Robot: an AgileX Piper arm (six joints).
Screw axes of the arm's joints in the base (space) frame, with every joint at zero. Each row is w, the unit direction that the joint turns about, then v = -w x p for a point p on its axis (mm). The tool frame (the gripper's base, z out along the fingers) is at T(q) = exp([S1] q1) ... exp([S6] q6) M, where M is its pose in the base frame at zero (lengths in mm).
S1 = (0, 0, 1, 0, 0, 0)
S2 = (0, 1, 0, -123, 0, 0)
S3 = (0, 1, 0, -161.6, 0, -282.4)
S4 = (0.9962, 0, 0.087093, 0, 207.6, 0)
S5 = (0, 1, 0, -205.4, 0, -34.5)
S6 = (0.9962, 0, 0.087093, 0, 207.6, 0)
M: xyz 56.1 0 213.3 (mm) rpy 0 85 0 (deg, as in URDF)
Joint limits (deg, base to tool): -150..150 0..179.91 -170..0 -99.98..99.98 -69.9..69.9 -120..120
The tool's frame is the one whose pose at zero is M.
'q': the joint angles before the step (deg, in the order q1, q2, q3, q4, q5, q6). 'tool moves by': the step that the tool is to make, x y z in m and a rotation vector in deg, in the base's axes. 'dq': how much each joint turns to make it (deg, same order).
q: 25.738 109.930 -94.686 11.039 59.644 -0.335
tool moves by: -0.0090 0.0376 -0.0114 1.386 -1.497 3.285
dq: 5.141 2.004 -0.199 0.253 -4.042 1.133
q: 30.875 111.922 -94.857 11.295 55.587 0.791
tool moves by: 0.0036 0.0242 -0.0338 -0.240 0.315 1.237
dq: 2.564 4.814 -0.007 -0.004 -4.580 0.505
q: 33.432 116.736 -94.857 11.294 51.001 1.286
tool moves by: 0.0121 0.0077 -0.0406 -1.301 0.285 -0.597
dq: 0.198 5.477 0.014 -0.768 -4.653 0.244
